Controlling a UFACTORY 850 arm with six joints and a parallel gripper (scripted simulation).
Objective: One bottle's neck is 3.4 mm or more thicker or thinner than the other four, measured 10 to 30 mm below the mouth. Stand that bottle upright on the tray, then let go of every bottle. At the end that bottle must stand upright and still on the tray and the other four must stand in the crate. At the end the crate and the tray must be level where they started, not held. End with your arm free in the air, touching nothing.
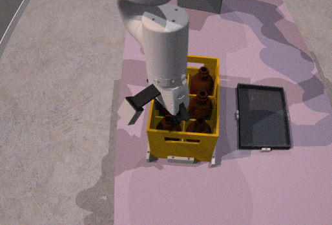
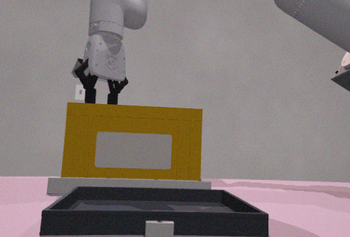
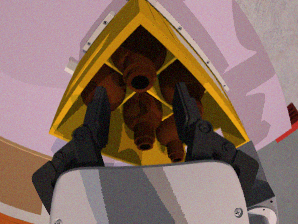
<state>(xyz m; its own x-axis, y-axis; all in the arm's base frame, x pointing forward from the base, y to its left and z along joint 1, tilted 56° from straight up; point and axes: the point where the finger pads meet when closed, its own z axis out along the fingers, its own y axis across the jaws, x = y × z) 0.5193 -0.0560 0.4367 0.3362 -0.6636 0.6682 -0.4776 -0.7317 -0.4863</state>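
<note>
My gripper is now 120 mm above the yellow crate, 80 mm past it and 60 mm to the right of it. From my hand the other things lie so: tray 340 mm to the left, 190 mm below, 70 mm behind; then bottle 160 mm behind, 120 mm to the left, 110 mm below.
</note>
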